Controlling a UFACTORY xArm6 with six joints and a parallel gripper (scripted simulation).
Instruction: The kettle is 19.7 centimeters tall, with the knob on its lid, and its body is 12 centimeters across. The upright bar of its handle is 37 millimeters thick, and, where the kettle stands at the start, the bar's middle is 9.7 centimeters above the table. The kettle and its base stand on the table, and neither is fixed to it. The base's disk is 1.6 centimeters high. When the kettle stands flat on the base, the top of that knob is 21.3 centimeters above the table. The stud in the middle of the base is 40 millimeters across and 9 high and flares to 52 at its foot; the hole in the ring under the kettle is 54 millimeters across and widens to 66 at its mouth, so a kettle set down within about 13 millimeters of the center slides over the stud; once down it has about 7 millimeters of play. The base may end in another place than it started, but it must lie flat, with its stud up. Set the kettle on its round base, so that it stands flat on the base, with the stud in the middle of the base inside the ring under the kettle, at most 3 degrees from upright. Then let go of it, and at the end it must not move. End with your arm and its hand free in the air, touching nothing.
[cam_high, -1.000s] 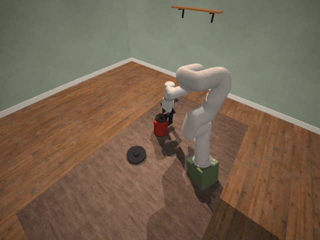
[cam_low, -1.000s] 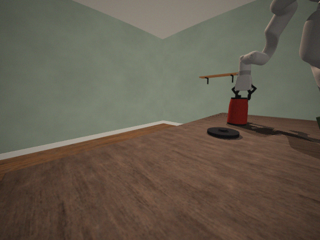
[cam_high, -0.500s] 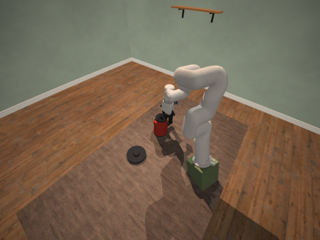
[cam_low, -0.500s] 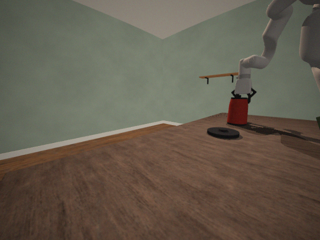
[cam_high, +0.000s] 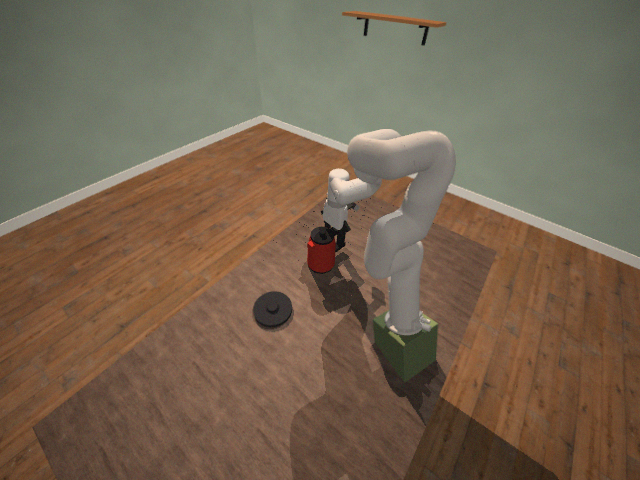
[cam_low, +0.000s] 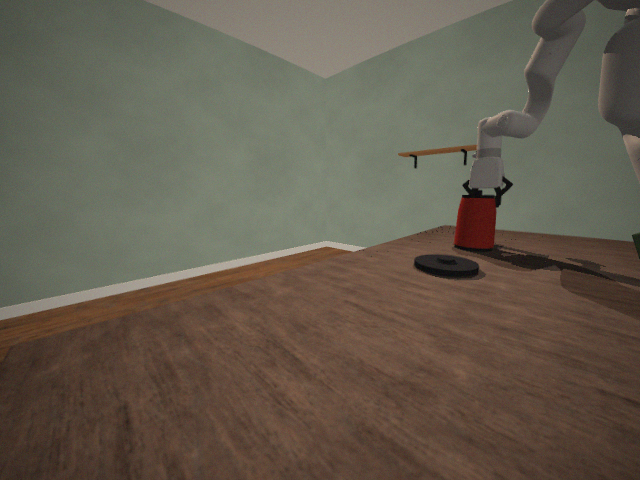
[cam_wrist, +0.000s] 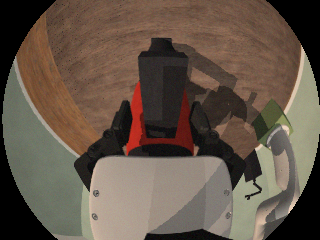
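The red kettle lies 40 mm to the left of my hand and 60 mm below it. The rest, counted from my hand: round kettle base (10 mm behind, 380 mm to the left, 140 mm below).
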